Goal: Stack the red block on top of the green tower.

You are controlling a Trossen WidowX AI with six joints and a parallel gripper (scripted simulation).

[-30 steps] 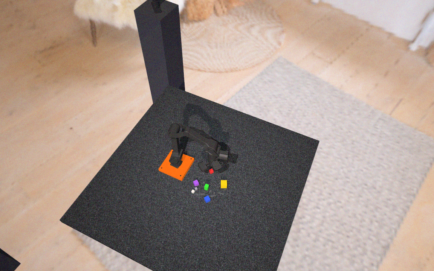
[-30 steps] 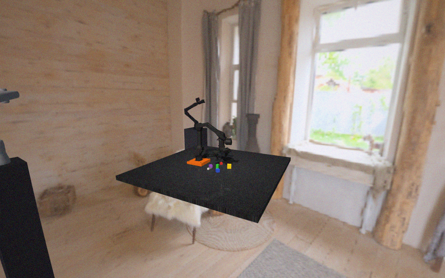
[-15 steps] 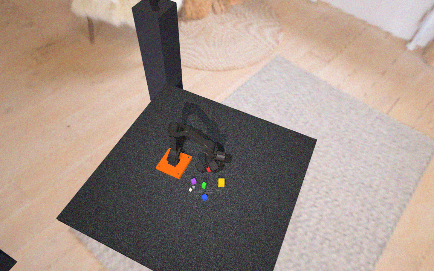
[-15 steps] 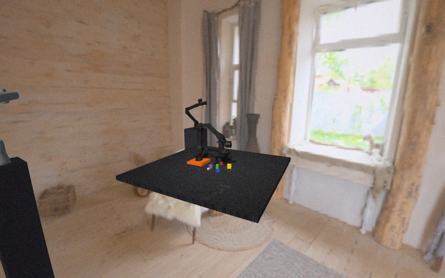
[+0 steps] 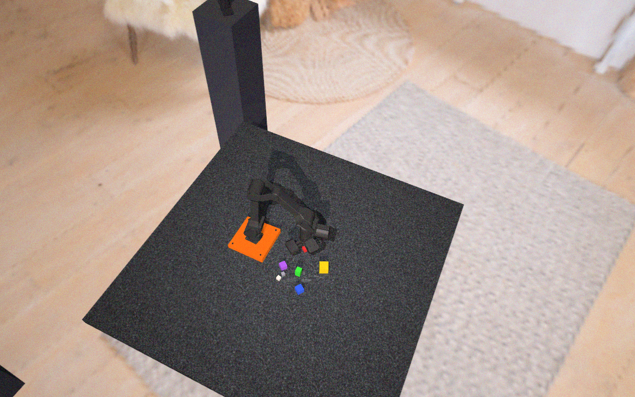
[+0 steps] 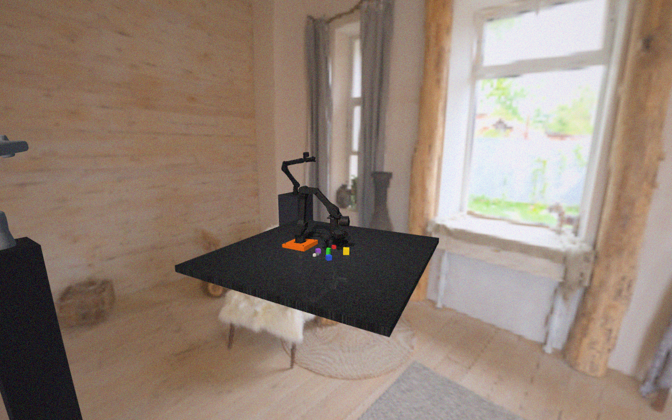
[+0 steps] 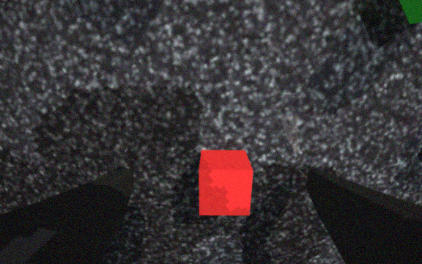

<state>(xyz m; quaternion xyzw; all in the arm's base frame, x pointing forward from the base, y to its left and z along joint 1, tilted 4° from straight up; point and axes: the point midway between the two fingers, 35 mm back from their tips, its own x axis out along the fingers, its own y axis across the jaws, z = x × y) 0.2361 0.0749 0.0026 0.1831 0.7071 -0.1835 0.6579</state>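
Right now the purple block is 130 mm to the right of my gripper tip and 40 mm behind it. Round my gripper tip: blue block: 190 mm to the right, 80 mm ahead, 10 mm above; yellow block: 120 mm ahead, 50 mm to the right, 10 mm above; red block: right at my gripper tip.
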